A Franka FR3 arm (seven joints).
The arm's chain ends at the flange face. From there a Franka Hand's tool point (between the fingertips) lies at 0.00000 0.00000 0.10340 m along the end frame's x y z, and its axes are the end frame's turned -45 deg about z.
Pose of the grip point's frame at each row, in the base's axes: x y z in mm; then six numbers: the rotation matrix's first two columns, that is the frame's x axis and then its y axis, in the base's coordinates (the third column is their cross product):
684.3 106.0 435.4 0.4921 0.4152 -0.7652 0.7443 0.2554 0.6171
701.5 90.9 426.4 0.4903 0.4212 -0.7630 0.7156 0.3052 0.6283
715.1 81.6 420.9 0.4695 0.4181 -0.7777 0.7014 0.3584 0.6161
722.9 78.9 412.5 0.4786 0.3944 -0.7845 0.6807 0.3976 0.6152
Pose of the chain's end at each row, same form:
637.6 196.3 454.4 0.8743 0.4742 -0.1047 0.1783 -0.1130 0.9774
650.1 179.2 442.1 0.8527 0.5136 -0.0952 0.1593 -0.0820 0.9838
659.6 167.9 433.8 0.8280 0.5491 -0.1143 0.1640 -0.0422 0.9856
665.6 164.6 420.6 0.8197 0.5600 -0.1197 0.1429 0.0023 0.9897

